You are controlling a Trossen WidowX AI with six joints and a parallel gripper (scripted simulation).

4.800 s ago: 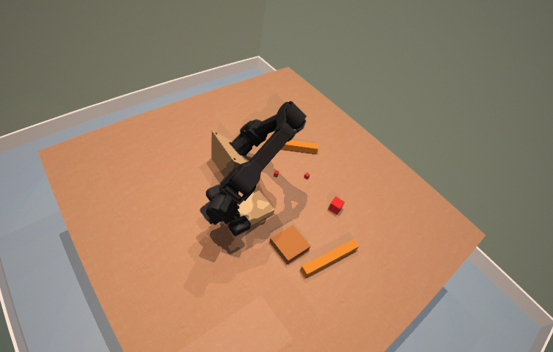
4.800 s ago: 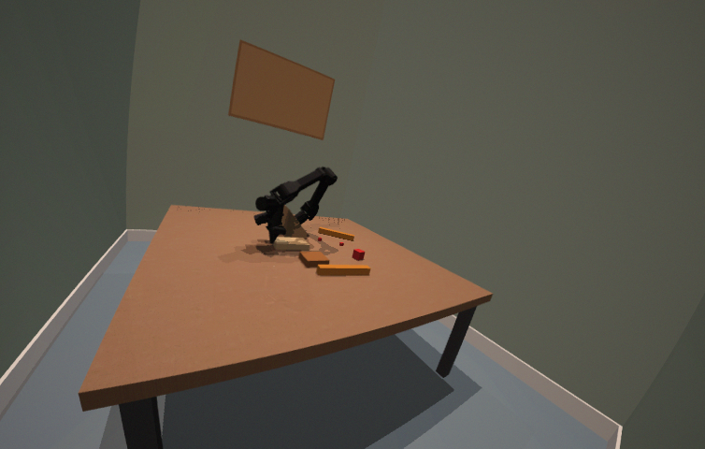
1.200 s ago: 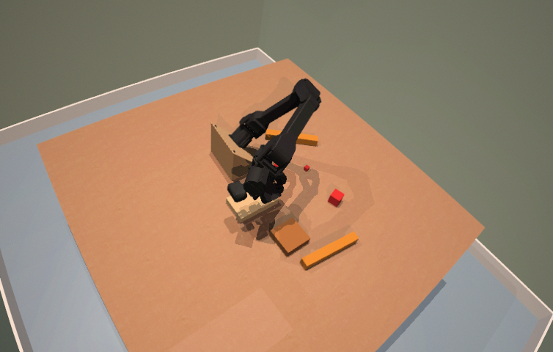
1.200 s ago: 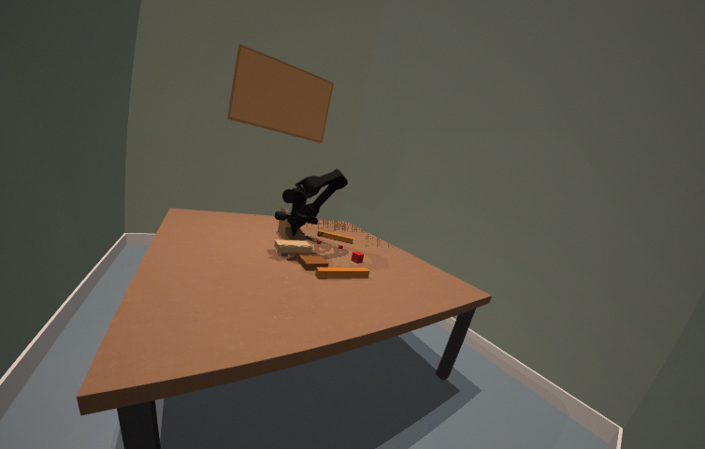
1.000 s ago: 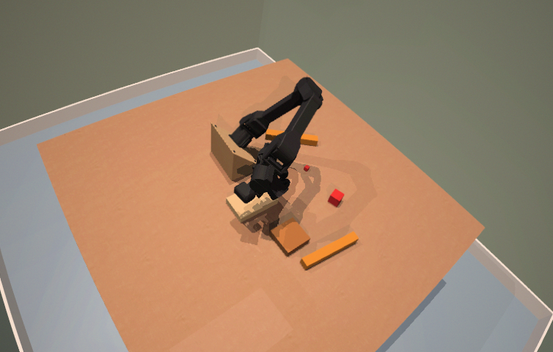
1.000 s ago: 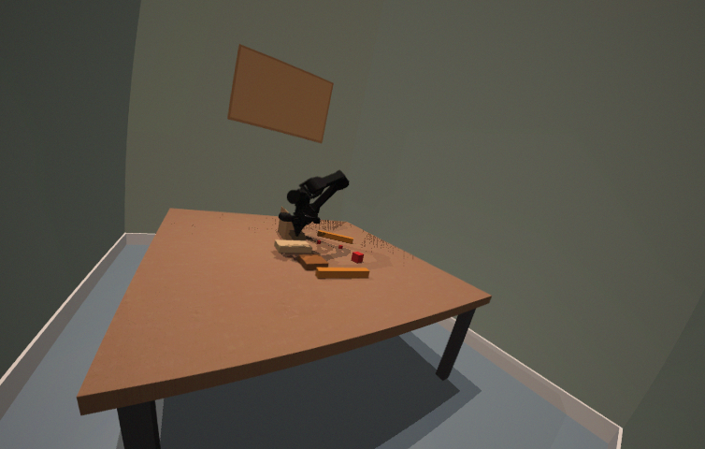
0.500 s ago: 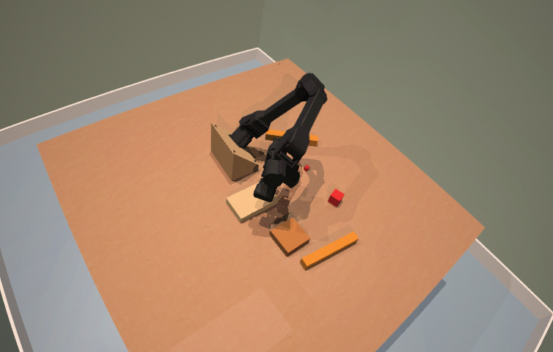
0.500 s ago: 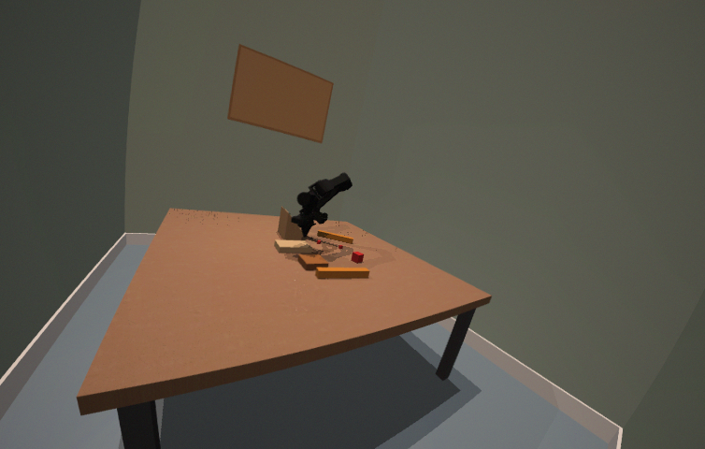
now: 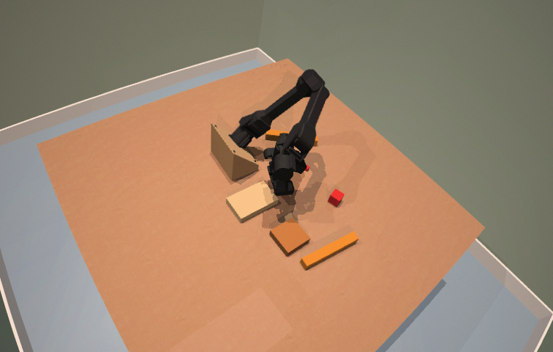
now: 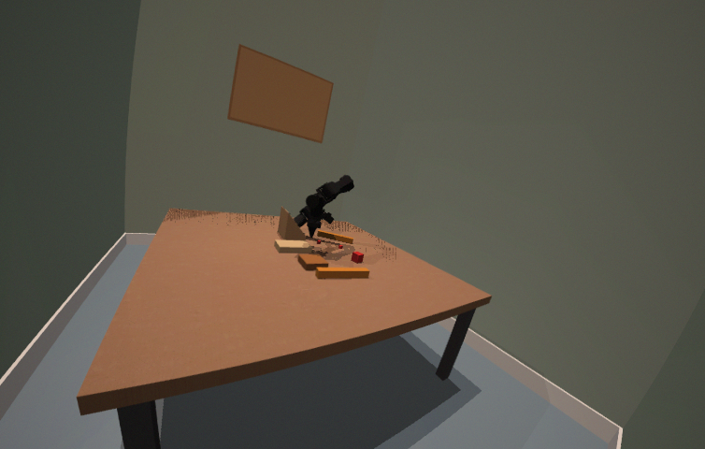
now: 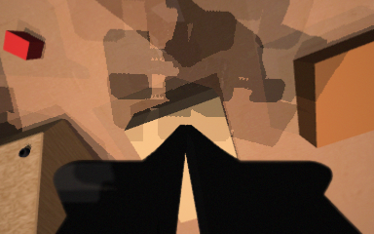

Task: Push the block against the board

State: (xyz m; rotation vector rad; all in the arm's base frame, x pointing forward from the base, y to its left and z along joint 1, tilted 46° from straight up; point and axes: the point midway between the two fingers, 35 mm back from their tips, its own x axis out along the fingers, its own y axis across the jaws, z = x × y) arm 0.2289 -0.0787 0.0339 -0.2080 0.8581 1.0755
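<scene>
The pale tan flat slab lies 80 mm to the right of my gripper tip, 50 mm below it and 20 mm behind it. Round my gripper tip: orange-brown square block 160 mm ahead, 70 mm to the right, 50 mm below.
</scene>
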